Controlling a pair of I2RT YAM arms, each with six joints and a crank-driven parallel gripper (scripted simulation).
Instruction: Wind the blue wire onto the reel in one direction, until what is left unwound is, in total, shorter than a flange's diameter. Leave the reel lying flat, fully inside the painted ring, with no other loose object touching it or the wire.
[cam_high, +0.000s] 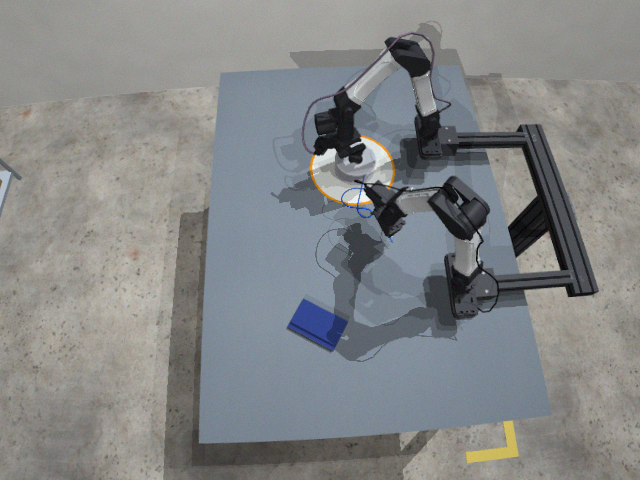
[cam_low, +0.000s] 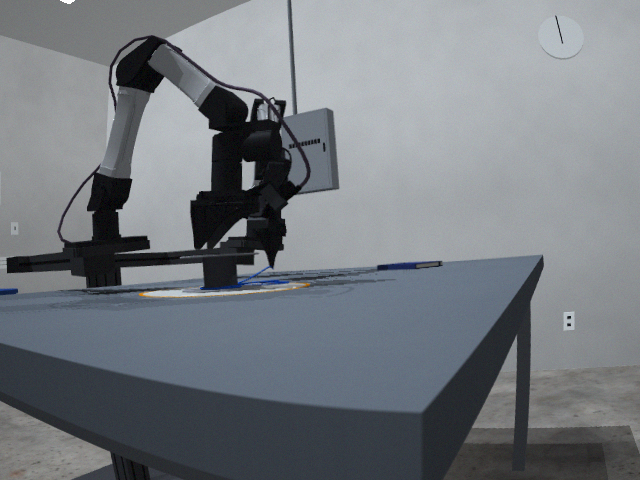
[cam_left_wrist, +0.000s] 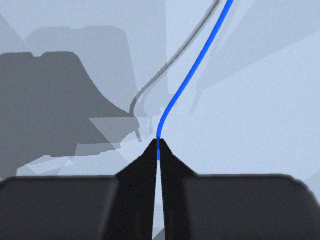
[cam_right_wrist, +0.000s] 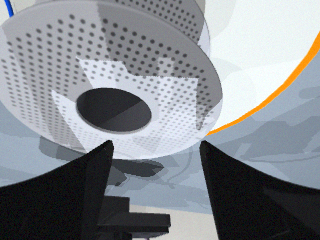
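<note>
My right gripper is now 50 mm above the perforated reel and 40 mm to the right of it. Round my right hand: orange painted ring (80 mm below, 30 mm to the left, 10 mm ahead); blue book (630 mm to the left, 180 mm ahead, 80 mm below).
</note>
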